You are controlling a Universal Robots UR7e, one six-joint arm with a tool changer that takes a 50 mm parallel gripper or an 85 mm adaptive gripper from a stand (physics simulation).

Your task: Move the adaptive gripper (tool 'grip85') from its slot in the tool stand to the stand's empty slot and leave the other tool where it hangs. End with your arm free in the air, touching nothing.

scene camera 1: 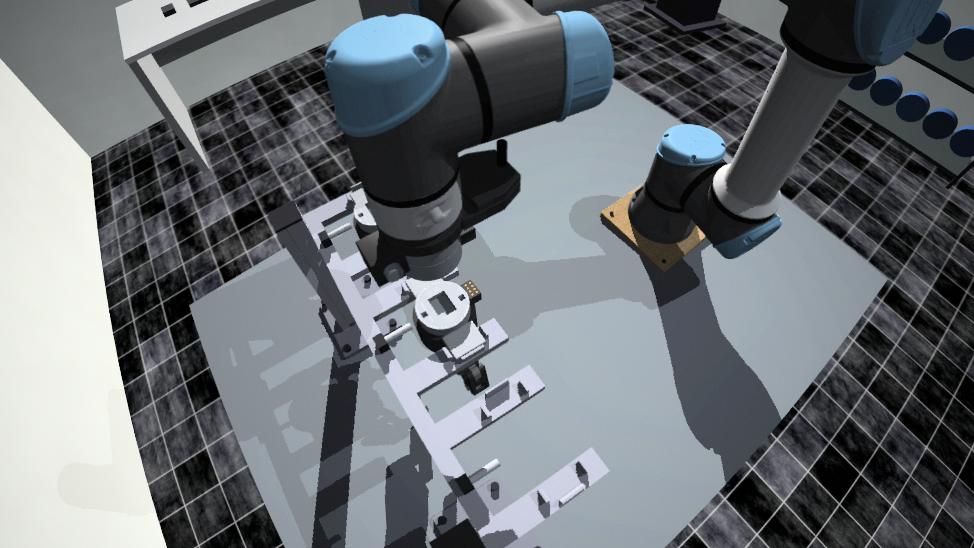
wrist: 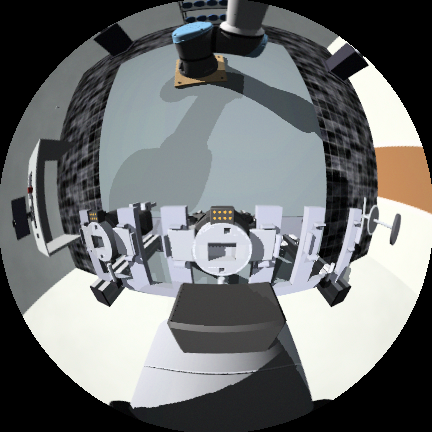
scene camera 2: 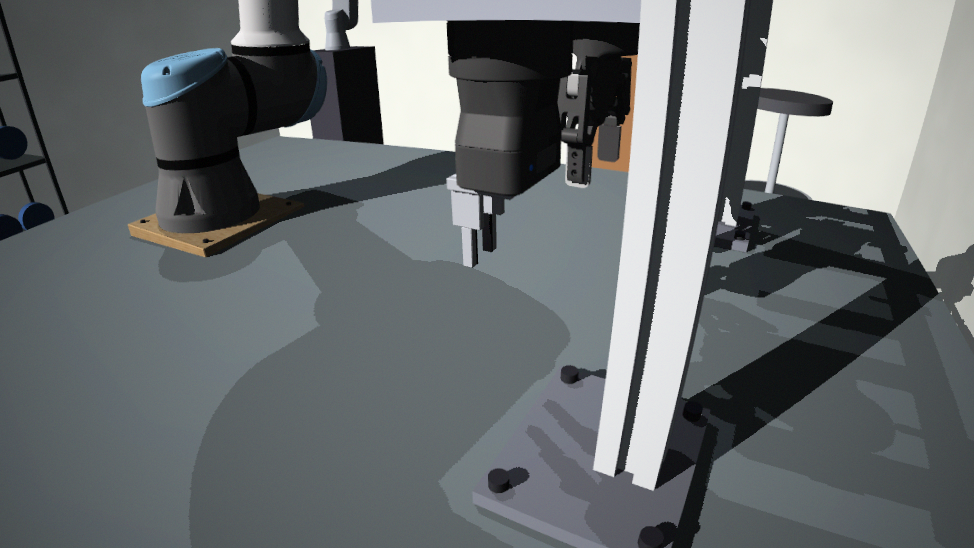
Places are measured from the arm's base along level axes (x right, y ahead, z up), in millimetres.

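Pixels of known places: arm's base, origin of its link: (scene camera 1: 661,215) (wrist: 197,66) (scene camera 2: 209,213).
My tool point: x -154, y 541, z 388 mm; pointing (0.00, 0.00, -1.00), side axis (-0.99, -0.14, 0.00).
Ahead of a thing's pixels: the offset from my tool point to its top centre. "*": to the spot under its first point.
The adaptive gripper (scene camera 2: 593,162) hangs in the middle slot of the tool stand (scene camera 1: 405,391) (scene camera 2: 694,204) (wrist: 175,217), its fingers apart. Its round coupling plate {* dx -20, dy +11, dz -101 mm} (scene camera 1: 439,322) (wrist: 205,250) is bare. The arm's tool flange (scene camera 1: 435,262) carries no tool and is above that plate, apart from it. The 50 mm parallel gripper (scene camera 1: 363,212) (scene camera 2: 507,136) (wrist: 109,240) hangs in an end slot, at the left in the wrist view. The empty slot's fork arms (scene camera 1: 534,375) (wrist: 301,250) are at the opposite end, right of the adaptive gripper in the wrist view.
A second robot arm (scene camera 1: 664,204) (scene camera 2: 200,163) (wrist: 197,55) stands on a wooden base plate (scene camera 1: 664,259) (scene camera 2: 204,249) (wrist: 182,81) on the grey table. A stand column {* dx +200, dy +146, dz -203 mm} (scene camera 1: 316,269) rises beside the parallel gripper's slot. A white desk (scene camera 1: 204,30) stands beyond the table.
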